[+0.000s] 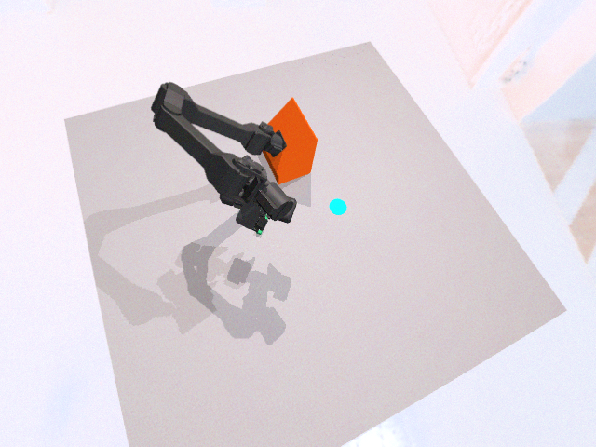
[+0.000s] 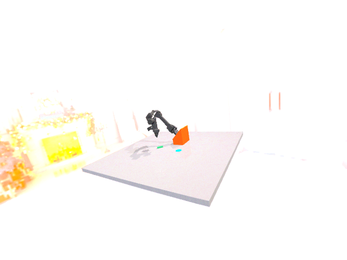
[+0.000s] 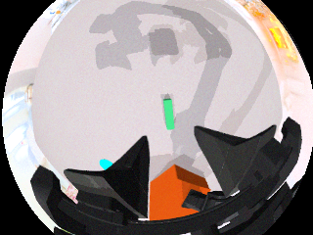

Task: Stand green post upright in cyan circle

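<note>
Now: the green post 20 mm behind my gripper tip, 10 mm to the left of it and 130 mm below it. Round my gripper tip: cyan circle 10 mm ahead, 270 mm to the left, 130 mm below.
</note>
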